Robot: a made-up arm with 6 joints.
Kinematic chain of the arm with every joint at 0, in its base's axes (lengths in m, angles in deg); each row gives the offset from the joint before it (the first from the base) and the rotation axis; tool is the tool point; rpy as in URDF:
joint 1: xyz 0 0 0.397 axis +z
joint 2: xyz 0 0 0 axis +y
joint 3: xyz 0.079 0 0.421 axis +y
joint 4: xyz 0.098 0 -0.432 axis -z
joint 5: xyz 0 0 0 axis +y
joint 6: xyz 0.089 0 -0.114 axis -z
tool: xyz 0 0 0 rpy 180 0 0
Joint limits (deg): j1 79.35..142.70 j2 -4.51..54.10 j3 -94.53..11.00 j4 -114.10..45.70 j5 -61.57..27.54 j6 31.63..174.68
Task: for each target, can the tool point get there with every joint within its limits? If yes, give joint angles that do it. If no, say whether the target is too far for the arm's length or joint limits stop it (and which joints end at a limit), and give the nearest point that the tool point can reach.
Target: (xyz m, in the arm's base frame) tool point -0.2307 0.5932 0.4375
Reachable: yes | joints 103.20 16.11 -57.50 -87.41 -0.10 124.23
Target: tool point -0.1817 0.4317 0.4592
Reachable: yes | joints 100.03 3.87 -25.39 -46.67 -42.42 57.36
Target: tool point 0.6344 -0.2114 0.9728
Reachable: no: joint limits stop it (at a limit: joint 1, joint 2, joint 3, joint 4, joint 5) | nearest point 0.1775 0.3915 1.0822 | short by 0.764 m
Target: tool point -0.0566 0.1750 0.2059
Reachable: yes | joints 92.03 15.69 1.81 -38.88 4.27 50.32
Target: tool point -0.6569 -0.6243 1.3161
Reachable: no: too far | nearest point -0.4175 0.1526 1.0381 | short by 0.859 m
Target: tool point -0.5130 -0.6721 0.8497
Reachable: no: joint limits stop it (at a limit: joint 1, joint 2, joint 3, joint 5) | nearest point -0.1431 -0.0677 0.4092 | short by 0.834 m
